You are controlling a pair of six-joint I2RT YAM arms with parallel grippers.
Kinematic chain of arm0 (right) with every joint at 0, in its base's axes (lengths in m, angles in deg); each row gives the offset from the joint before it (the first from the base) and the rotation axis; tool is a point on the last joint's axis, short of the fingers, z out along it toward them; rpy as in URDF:
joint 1: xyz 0 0 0.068 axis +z
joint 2: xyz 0.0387 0.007 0.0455 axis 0.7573 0.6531 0
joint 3: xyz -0.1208 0.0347 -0.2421 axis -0.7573 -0.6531 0
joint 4: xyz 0.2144 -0.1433 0.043 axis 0.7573 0.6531 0
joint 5: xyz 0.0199 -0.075 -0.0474 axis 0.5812 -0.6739 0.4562
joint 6: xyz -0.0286 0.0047 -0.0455 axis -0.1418 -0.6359 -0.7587
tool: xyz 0 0 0 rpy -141.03 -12.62 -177.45
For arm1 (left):
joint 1: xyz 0 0 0.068 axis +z
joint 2: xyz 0.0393 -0.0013 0.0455 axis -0.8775 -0.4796 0
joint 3: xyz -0.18 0.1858 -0.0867 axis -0.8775 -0.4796 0
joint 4: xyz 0.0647 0.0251 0.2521 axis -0.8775 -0.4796 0
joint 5: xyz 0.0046 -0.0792 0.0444 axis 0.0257 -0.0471 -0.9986
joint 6: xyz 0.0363 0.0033 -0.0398 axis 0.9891 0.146 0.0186
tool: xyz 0 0 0 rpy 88.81 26.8 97.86
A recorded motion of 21 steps. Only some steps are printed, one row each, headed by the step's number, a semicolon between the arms.
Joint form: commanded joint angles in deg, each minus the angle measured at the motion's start. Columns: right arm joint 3, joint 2, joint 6, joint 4, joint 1, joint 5; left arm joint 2, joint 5, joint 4, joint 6, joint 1, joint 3.
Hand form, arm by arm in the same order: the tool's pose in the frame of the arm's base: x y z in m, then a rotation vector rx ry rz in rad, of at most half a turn. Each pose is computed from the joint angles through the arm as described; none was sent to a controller.
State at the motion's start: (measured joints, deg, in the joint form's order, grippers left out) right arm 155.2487 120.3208 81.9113 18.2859 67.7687 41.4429; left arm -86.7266 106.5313 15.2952 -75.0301 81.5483 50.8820
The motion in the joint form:
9: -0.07 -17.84 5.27 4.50 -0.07 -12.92; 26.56 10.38 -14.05 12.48 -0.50 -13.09
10: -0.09 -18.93 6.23 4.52 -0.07 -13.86; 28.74 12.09 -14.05 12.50 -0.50 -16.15
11: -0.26 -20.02 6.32 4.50 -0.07 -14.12; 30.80 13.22 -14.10 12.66 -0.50 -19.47
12: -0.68 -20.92 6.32 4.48 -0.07 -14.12; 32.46 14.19 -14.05 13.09 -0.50 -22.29
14: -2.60 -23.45 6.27 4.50 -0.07 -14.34; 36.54 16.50 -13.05 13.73 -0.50 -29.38
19: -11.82 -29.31 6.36 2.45 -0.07 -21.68; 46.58 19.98 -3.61 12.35 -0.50 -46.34
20: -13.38 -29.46 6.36 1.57 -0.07 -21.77; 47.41 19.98 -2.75 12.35 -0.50 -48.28
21: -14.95 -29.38 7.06 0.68 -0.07 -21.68; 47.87 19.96 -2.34 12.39 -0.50 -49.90
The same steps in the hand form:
9: 0.0145 0.0028 0.4326 0.1188 2.1642 0.3656; 0.0262 -0.0185 0.4859 0.2988 1.7843 -0.4860
10: 0.0089 0.0003 0.4324 0.1462 2.1429 0.3644; 0.0225 -0.0206 0.4754 0.3127 1.7888 -0.5208
11: 0.0037 -0.0016 0.4316 0.1502 2.1258 0.3663; 0.0207 -0.0217 0.4636 0.3183 1.8010 -0.5489
12: 0.0002 -0.0027 0.4298 0.1500 2.1172 0.3693; 0.0198 -0.0224 0.4535 0.3275 1.8095 -0.5696
14: -0.0073 -0.0054 0.4220 0.1512 2.1063 0.3684; 0.0192 -0.0236 0.4286 0.3475 1.8213 -0.6186
19: -0.0068 -0.0100 0.3897 0.2278 2.0983 0.2306; 0.0242 -0.0231 0.3744 0.3865 1.7745 -0.6666
20: -0.0024 -0.0086 0.3853 0.2283 2.1068 0.2252; 0.0264 -0.0224 0.3674 0.3844 1.7778 -0.6691
21: 0.0030 -0.0067 0.3807 0.2399 2.1191 0.2287; 0.0290 -0.0214 0.3611 0.3784 1.7876 -0.6758

